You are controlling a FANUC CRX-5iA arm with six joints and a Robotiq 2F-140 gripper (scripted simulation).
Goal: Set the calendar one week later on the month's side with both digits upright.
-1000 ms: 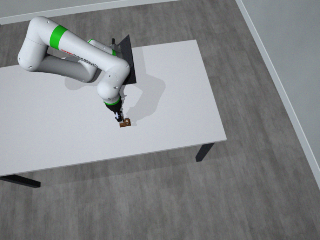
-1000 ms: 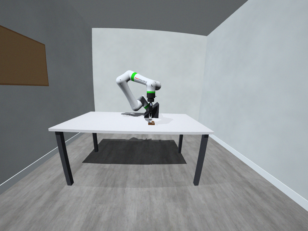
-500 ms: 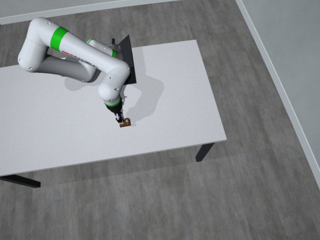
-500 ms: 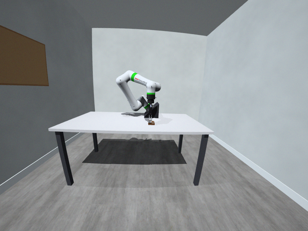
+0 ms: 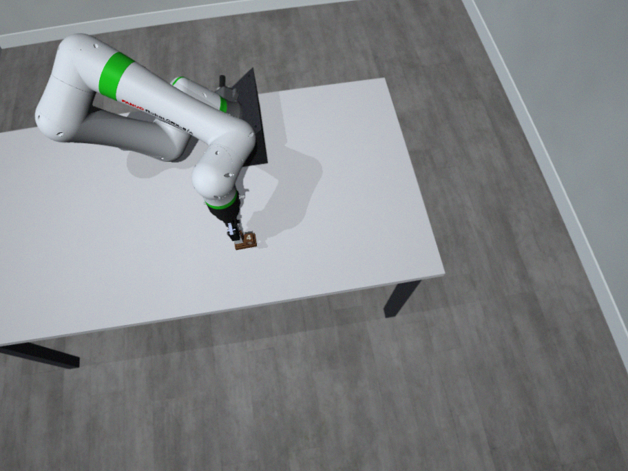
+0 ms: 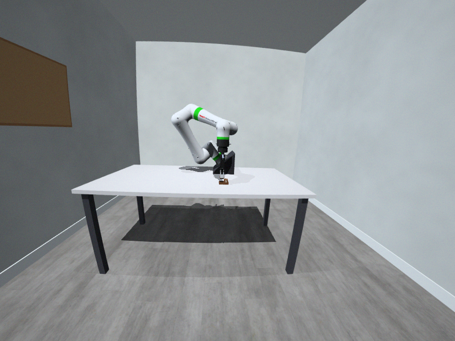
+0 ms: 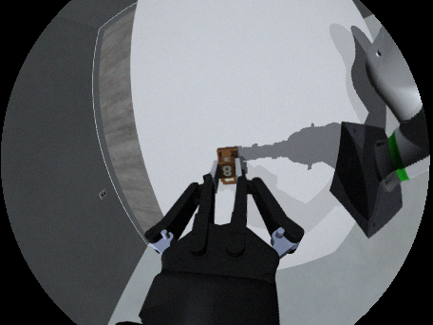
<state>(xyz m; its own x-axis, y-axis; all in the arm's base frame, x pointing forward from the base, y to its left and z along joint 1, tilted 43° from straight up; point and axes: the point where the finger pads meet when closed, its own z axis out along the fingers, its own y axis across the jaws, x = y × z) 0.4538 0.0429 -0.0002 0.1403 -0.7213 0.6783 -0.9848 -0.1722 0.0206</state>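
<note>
Right now the brown cube is 30 mm to the left of my hand and 60 mm below it. The rest, counted from my hand: brown wooden tray: 20 mm to the left, 80 mm below.
</note>
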